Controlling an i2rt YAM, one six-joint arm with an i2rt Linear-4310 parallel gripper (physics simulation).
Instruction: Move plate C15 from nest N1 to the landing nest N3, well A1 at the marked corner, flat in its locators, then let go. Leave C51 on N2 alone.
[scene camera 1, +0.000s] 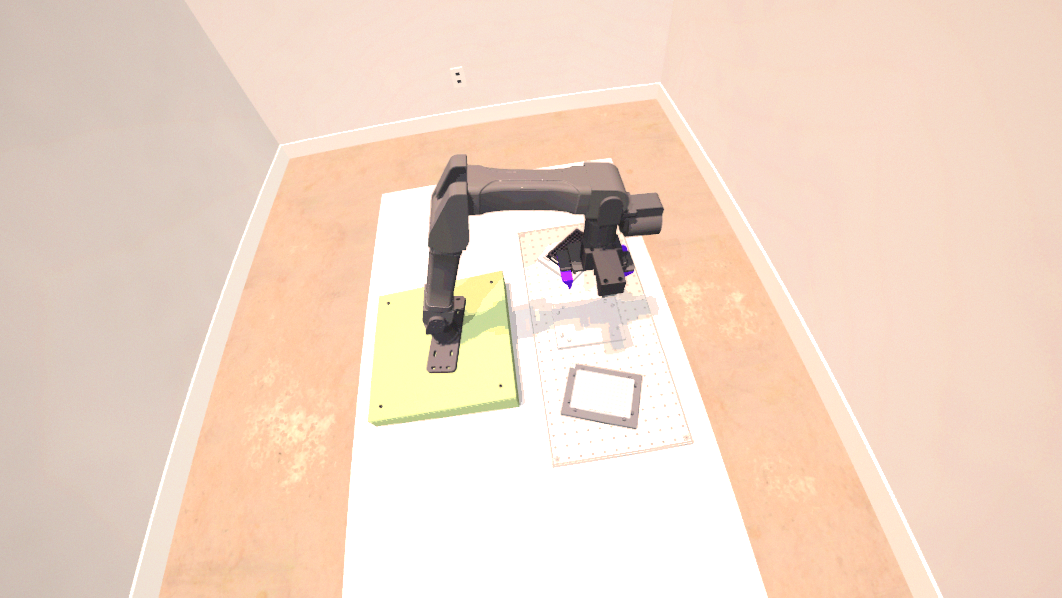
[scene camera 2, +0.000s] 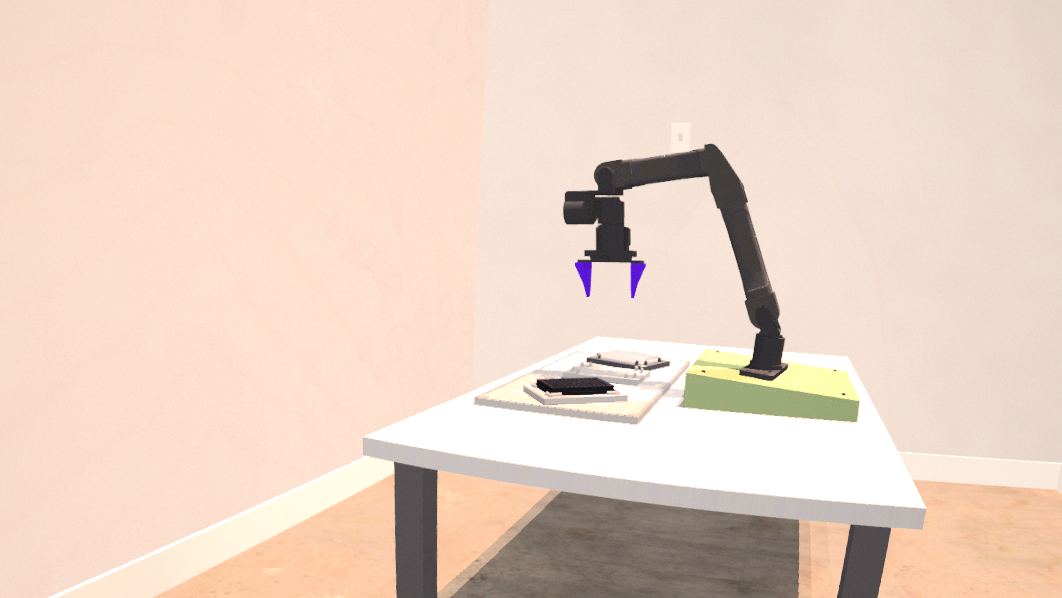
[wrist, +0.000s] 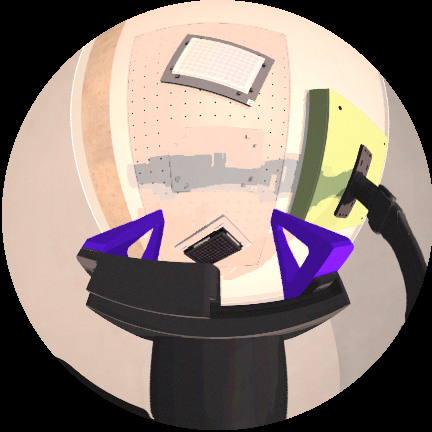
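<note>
A black plate (scene camera 1: 566, 242) (scene camera 2: 574, 385) (wrist: 214, 246) sits in a white nest (scene camera 2: 587, 398) (wrist: 202, 233), turned at an angle to the board. A white plate (scene camera 1: 603, 393) (scene camera 2: 627, 357) (wrist: 218, 65) sits in a grey nest (scene camera 1: 600, 422) (wrist: 210, 89) at the board's other end. Between them is a pale nest (scene camera 2: 610, 373) (wrist: 215, 140) with small locators and no plate. Plate and nest labels are not readable. My gripper (scene camera 1: 598, 279) (scene camera 2: 610, 297) (wrist: 217, 214) is open and empty, pointing down high above the board, towards the black plate's end.
The nests stand on a perforated board (scene camera 1: 564, 447) (wrist: 210, 110) on the white table (scene camera 1: 535, 520) (scene camera 2: 668, 460). A yellow-green block (scene camera 1: 405, 371) (scene camera 2: 772, 403) (wrist: 350, 130) beside the board carries the arm's base. The arm's shadow falls across the middle nest.
</note>
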